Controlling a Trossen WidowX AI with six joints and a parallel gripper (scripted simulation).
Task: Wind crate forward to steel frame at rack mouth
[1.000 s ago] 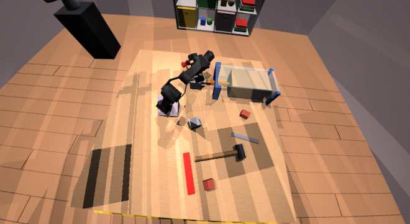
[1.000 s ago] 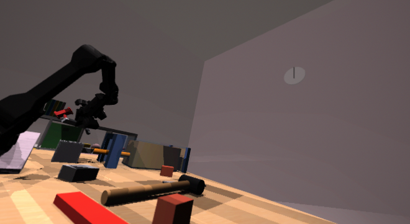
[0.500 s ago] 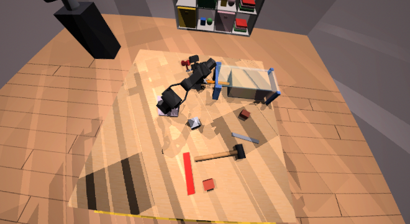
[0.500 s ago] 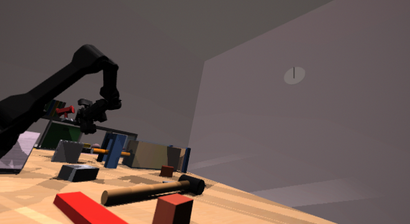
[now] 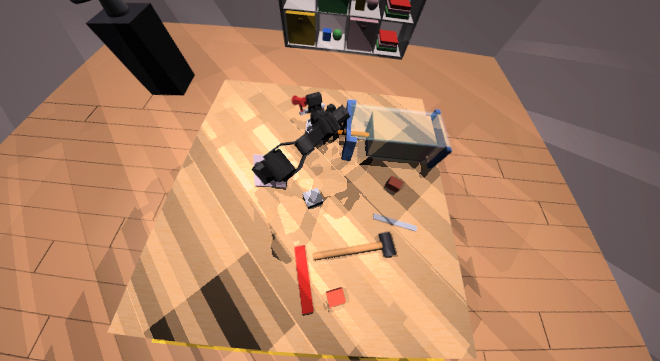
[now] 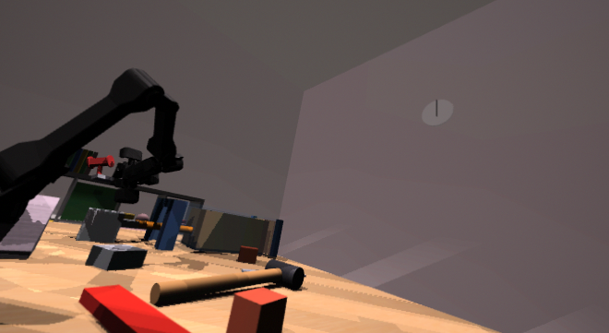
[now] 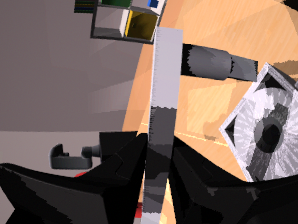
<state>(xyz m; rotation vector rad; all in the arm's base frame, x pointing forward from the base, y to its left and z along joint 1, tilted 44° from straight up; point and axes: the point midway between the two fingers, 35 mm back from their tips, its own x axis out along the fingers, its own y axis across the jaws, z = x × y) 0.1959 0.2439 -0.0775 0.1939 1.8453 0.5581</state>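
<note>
My gripper tip is now 5 cm past the red grip, 4 cm below it and 2 cm to the left of it. From my gripper tip the other things lie so: blue steel frame 18 cm ahead, 8 cm below, 3 cm to the right; winch 15 cm below, 3 cm to the right; winch handle 1 cm to the right, 1 cm behind, 1 cm above.
</note>
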